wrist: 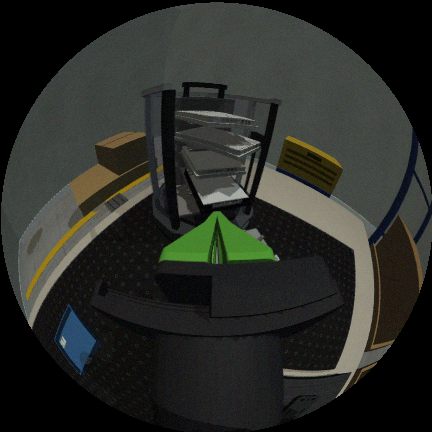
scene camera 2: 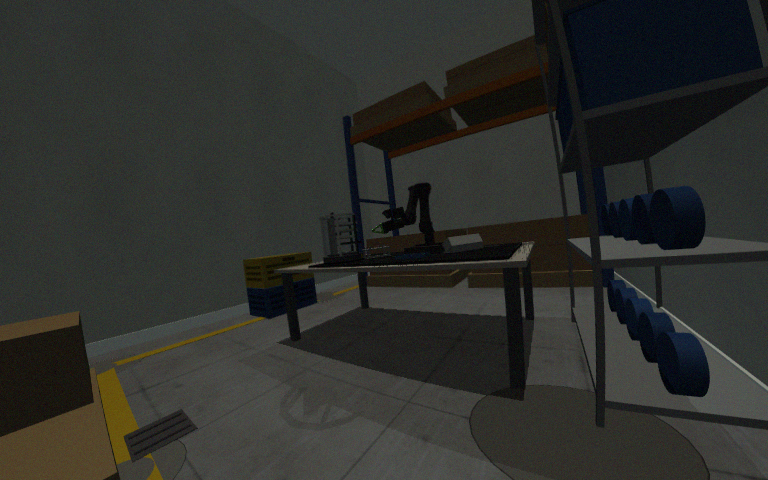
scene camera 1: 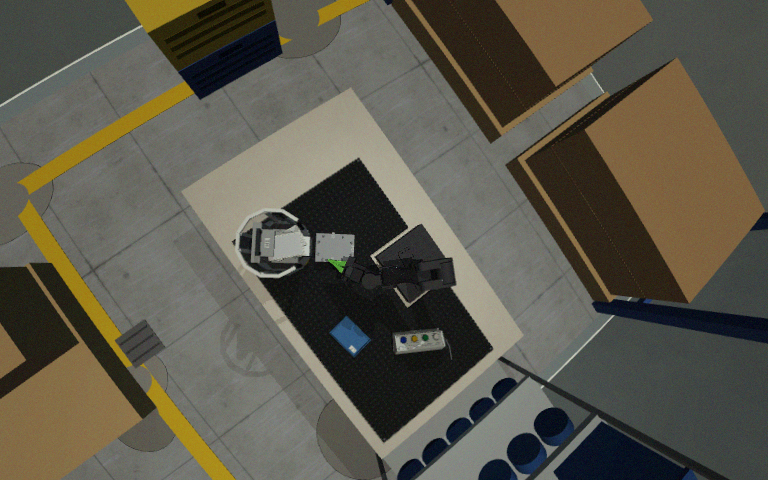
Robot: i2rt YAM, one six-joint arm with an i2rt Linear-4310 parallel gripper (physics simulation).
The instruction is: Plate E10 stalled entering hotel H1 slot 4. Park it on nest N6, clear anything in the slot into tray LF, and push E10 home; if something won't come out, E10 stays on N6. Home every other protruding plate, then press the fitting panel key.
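Seen in the pictures: gripper, fingertip midpoint: (wrist: 216,217) (scene camera 2: 372,231) (scene camera 1: 328,259); arm's base, link origin: (scene camera 2: 430,244).
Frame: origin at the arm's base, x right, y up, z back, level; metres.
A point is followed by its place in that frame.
The hotel (scene camera 1: 237,244) @[z -0.558, x 0.411, y 0.253 m] (scene camera 2: 324,237) @[z -0.573, x 0.377, y 0.124 m] (wrist: 170,160) @[z -0.422, x 0.253, y 0.142 m] stands at the table's left end, with clear walls and black posts. In the wrist view it holds a top plate (wrist: 212,118) @[z -0.381, x 0.283, y 0.202 m], a second plate (wrist: 220,140) @[z -0.393, x 0.322, y 0.164 m] sitting askew, a third plate (wrist: 212,163) @[z -0.401, x 0.319, y 0.123 m] and a lower plate (wrist: 220,191) @[z -0.376, x 0.314, y 0.082 m] with a dark edge. Plate labels are unreadable. My gripper (scene camera 1: 330,261) @[z -0.316, x 0.220, y 0.132 m] (scene camera 2: 373,229) @[z -0.316, x 0.220, y 0.132 m] (wrist: 216,217) @[z -0.316, x 0.220, y 0.132 m] is shut and empty, its green tips before the hotel's lower part. A silver nest (scene camera 1: 334,247) @[z -0.268, x 0.254, y 0.022 m] lies beside the hotel, mostly hidden by the fingers in the wrist view. A blue tray (scene camera 1: 346,333) @[z -0.403, x -0.105, y -0.036 m] (wrist: 76,340) @[z -0.395, x -0.110, y -0.035 m] lies on the mat.
The button panel (scene camera 1: 419,348) @[z -0.160, x -0.308, y 0.044 m] has blue, yellow, green and white keys and lies right of the tray. My arm (scene camera 1: 396,272) @[z -0.127, x 0.063, y 0.267 m] stretches over the black mat (scene camera 1: 351,192) @[z -0.080, x 0.440, y -0.037 m] from its base plate (scene camera 1: 416,243) @[z 0.065, x 0.094, y 0.001 m]. The pale table edge (scene camera 1: 339,116) @[z 0.046, x 0.789, y -0.051 m] borders the mat.
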